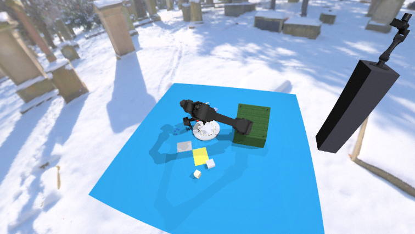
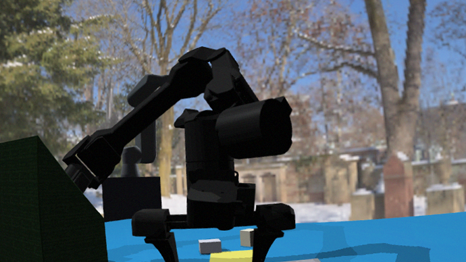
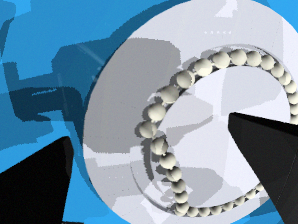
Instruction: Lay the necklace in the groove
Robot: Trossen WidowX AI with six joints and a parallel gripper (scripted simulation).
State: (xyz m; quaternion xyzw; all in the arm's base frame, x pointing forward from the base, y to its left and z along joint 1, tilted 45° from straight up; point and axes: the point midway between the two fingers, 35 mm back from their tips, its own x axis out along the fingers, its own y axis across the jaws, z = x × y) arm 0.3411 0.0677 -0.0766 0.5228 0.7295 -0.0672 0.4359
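The round white bead board lies 60 mm behind my gripper tip, 10 mm to the right of it and 10 mm below it. The rest, counted from my gripper tip: yellow tile: 220 mm to the left, 110 mm behind, 20 mm below; red object: 120 mm to the right, 40 mm ahead, 20 mm below; grey tile: 180 mm to the left, 30 mm ahead, 20 mm below.
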